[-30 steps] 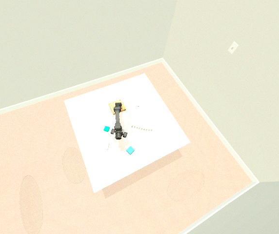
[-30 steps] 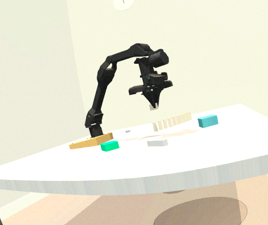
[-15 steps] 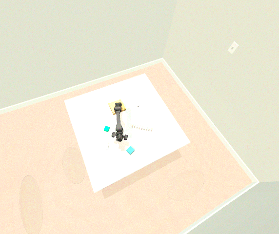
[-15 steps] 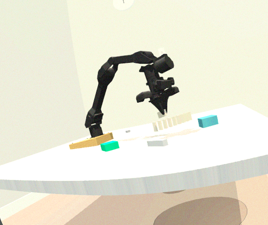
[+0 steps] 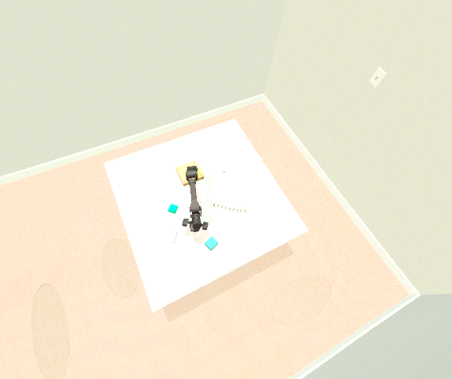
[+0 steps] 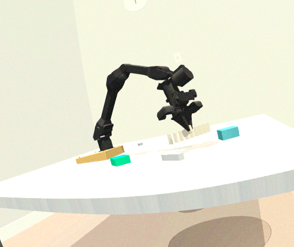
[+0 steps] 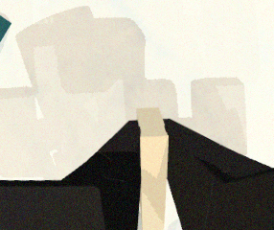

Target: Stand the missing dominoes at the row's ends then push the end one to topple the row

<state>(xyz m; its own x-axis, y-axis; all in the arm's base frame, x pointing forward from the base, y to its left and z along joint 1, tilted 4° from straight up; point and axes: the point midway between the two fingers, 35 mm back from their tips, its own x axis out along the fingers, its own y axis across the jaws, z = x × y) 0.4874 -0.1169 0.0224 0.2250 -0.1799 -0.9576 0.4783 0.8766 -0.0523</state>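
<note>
Right now my gripper tip is 120 mm short of the cyan block, 90 mm to the right of it and 50 mm above it. Round my gripper tip: small grey piece: 460 mm behind, 400 mm to the left, 60 mm below; pale grey block: 160 mm to the right, 50 mm below, 20 mm behind; green block: 250 mm behind, 110 mm to the right, 50 mm below.
</note>
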